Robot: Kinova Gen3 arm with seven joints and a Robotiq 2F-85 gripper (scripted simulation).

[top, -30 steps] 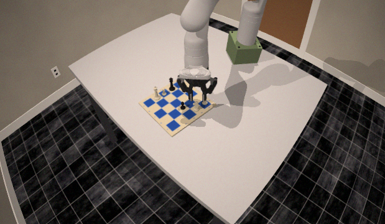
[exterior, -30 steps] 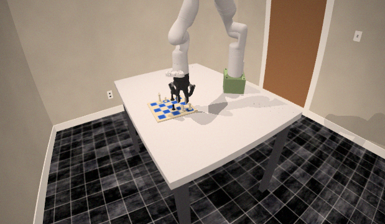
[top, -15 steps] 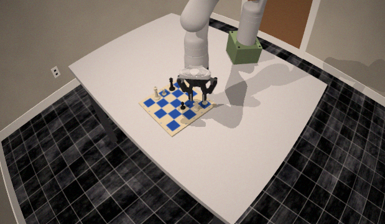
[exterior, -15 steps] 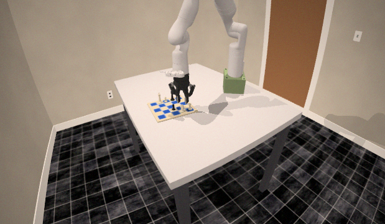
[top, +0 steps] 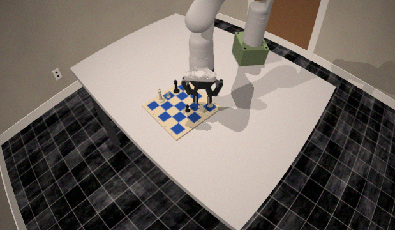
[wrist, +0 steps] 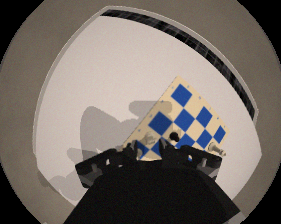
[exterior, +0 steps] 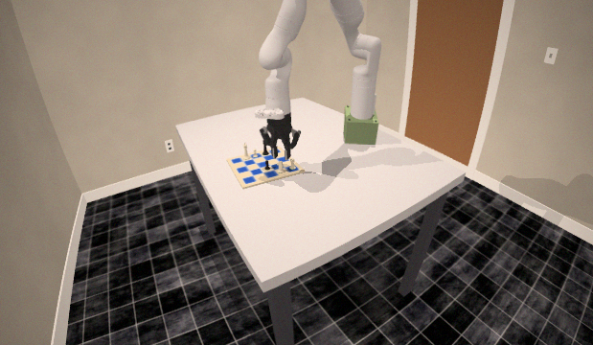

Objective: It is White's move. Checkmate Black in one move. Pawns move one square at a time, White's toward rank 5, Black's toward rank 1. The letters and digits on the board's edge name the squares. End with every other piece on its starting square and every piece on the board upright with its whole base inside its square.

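The black pawn lies 30 mm ahead of my hand, 40 mm to the right of it and 50 mm below it. The rest, counted from my hand: white pawn 40 mm ahead, 150 mm to the right, 50 mm below; chessboard 40 mm ahead, 80 mm to the right, 70 mm below; tall black piece 10 mm behind, 150 mm to the right, 40 mm below.
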